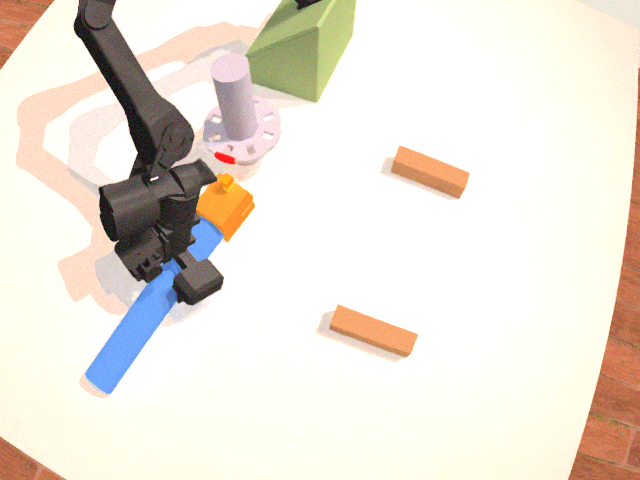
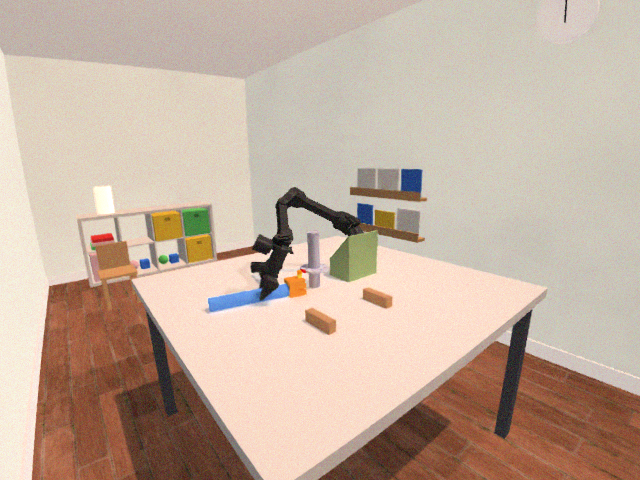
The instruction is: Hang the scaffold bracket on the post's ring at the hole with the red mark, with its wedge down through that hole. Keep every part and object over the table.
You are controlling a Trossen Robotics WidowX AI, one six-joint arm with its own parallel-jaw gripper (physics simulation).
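The scaffold bracket lies flat on the table: a long blue bar (image 1: 128, 338) (image 2: 232, 300) with an orange head (image 1: 225, 207) (image 2: 296, 287) and a small yellow-orange wedge (image 1: 225, 182) (image 2: 299, 273) on top. The head lies just in front of the post's ring (image 1: 276, 126), near the red mark (image 1: 224, 158) (image 2: 303, 270) and apart from it. The grey post (image 1: 234, 97) (image 2: 313, 257) stands upright. My gripper (image 1: 170, 276) (image 2: 267, 291) is open and low over the blue bar behind the head, one finger on each side of it.
A green wedge-shaped block (image 1: 304, 52) (image 2: 356, 257) stands behind the post and carries the arm's base. Two brown wooden blocks (image 1: 430, 170) (image 1: 372, 330) (image 2: 377, 297) (image 2: 320, 320) lie to the right. A shelf unit and a chair stand beyond the table.
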